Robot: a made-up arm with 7 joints.
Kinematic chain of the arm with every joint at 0, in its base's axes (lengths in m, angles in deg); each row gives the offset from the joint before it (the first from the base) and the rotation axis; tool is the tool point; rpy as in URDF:
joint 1: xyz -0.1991 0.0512 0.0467 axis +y
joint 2: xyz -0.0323 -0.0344 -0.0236 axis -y
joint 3: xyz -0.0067 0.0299 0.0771 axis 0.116 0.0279 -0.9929
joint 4: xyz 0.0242 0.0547 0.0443 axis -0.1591 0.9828 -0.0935
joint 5: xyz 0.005 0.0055 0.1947 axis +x
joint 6: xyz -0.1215 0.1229 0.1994 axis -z
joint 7: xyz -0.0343 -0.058 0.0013 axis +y
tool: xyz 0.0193 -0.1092 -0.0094 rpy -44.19 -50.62 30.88
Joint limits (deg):
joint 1: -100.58..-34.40
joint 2: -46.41..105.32
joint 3: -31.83..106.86
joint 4: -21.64..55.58
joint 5: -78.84..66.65
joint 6: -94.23..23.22
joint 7: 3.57..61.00
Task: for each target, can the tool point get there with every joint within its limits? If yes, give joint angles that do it. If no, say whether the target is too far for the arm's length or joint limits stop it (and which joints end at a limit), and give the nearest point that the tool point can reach.
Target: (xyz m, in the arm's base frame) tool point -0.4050 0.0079 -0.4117
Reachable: yes | joints -91.63 80.65 12.91 26.20 22.36 -49.30 23.99
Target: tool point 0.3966 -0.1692 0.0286
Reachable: no: joint limits stop it (at a limit: joint 1, joint 2, joint 4, joint 6, joint 7) | nearest point 0.2107 -0.1017 0.1560 | short by 0.235 m
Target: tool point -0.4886 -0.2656 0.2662
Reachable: yes | joints -39.82 18.72 89.88 45.69 -10.68 -38.06 39.13
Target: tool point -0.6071 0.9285 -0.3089
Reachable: no: too far | nearest point -0.4666 0.4284 -0.1864 | short by 0.534 m
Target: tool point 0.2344 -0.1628 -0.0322
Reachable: no: joint limits stop it (at a limit: joint 1, joint 2, joint 4, joint 5, joint 6, joint 7) | nearest point 0.1746 -0.1034 -0.1115 | short by 0.116 m
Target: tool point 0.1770 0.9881 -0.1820
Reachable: no: too far | nearest point -0.0678 0.4160 -0.2307 | short by 0.624 m
